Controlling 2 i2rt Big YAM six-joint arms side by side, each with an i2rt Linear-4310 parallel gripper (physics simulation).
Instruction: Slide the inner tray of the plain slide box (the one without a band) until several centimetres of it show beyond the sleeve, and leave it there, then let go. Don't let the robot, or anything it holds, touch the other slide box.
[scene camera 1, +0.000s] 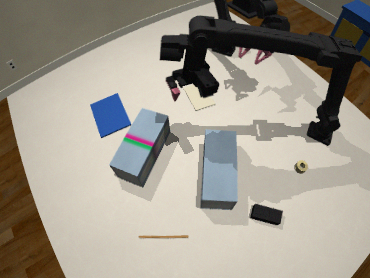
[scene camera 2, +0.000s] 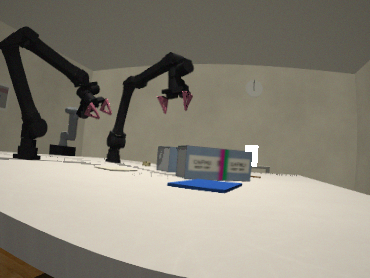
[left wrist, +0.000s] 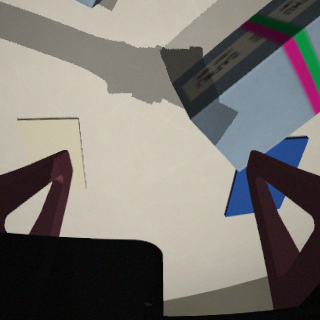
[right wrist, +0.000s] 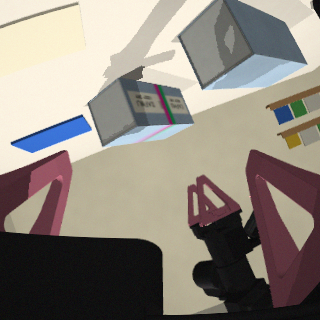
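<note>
The plain slide box is grey-blue and lies lengthwise on the table; a corner shows in the left wrist view. Its visible end looks about flush with the sleeve. The other slide box, with a pink and green band, lies at an angle to its left in scene camera 1. My left gripper is open and empty, above the table behind both boxes. My right gripper is open and empty, farther back.
A blue flat panel lies beside the banded box. A cream card lies behind the boxes. A black block, a small ring and a thin stick lie around the plain box.
</note>
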